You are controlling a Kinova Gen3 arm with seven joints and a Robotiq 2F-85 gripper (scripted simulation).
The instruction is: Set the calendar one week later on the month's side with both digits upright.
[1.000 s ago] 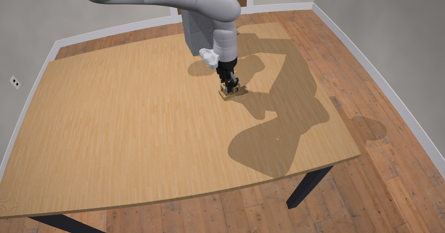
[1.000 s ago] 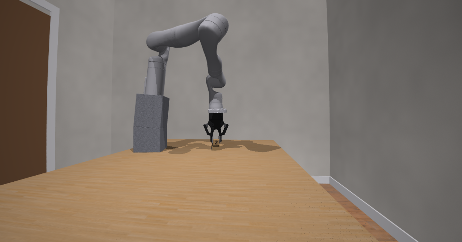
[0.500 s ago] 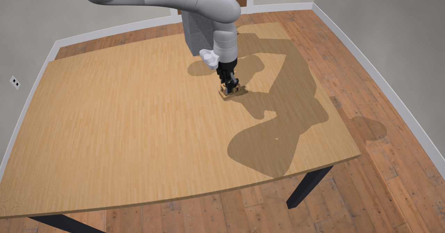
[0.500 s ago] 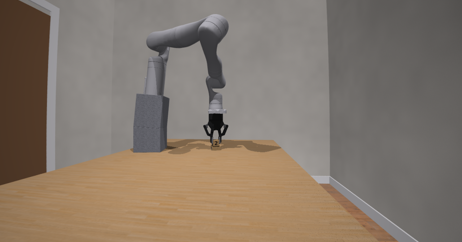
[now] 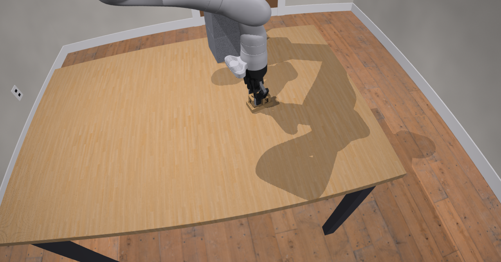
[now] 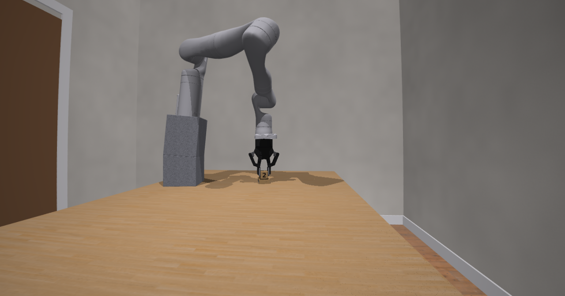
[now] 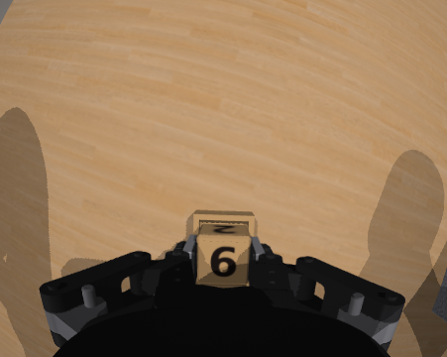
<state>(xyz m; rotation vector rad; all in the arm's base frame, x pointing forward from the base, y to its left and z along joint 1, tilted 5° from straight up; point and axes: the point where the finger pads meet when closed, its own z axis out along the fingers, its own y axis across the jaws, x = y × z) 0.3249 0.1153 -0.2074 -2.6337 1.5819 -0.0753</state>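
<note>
The wooden tray lies 40 mm below my hand, 10 mm to the left of it and 10 mm behind it.
</note>
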